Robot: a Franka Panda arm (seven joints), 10 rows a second.
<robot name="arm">
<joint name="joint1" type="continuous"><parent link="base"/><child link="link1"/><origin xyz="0 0 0.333" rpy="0 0 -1.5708"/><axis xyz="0 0 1"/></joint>
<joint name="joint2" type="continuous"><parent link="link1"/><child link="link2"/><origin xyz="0 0 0" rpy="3.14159 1.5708 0"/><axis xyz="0 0 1"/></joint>
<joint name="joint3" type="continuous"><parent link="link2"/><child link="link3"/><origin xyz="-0.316 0 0" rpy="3.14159 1.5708 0"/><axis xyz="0 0 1"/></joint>
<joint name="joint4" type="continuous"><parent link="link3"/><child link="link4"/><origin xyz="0 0.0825 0" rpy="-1.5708 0 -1.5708"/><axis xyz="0 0 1"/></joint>
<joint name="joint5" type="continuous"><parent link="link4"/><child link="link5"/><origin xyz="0.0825 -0.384 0" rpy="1.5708 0 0"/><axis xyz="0 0 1"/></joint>
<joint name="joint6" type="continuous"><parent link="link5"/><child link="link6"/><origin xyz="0 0 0" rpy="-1.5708 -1.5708 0"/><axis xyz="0 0 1"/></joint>
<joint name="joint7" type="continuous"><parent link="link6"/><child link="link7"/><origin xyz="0 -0.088 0" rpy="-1.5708 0 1.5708"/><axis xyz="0 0 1"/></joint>
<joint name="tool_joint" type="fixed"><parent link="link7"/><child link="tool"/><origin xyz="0 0 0.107" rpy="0 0 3.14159"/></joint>
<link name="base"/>
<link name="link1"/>
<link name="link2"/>
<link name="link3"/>
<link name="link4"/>
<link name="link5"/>
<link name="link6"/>
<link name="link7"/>
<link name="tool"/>
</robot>
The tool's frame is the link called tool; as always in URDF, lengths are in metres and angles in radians. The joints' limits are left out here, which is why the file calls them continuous.
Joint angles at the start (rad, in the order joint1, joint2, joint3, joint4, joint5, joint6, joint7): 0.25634 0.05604 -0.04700 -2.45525 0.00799 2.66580 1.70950
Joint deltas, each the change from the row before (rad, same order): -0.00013 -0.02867 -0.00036 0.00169 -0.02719 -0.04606 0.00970; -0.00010 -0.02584 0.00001 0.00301 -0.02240 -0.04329 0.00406; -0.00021 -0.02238 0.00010 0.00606 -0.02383 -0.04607 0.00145; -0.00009 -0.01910 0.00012 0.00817 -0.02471 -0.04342 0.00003; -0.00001 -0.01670 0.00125 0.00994 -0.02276 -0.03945 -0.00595
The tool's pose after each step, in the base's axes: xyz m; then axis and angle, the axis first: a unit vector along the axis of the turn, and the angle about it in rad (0 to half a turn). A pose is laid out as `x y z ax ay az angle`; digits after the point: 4 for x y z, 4 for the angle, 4 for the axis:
0.4830 0.1028 0.3003 -0.7329 0.6789 -0.0445 3.0344
0.4807 0.1026 0.3098 -0.7375 0.6739 -0.0454 3.0533
0.4788 0.1021 0.3187 -0.7429 0.6678 -0.0465 3.0762
0.4775 0.1016 0.3271 -0.7486 0.6612 -0.0488 3.0990
0.4768 0.1015 0.3357 -0.7557 0.6528 -0.0521 3.1193

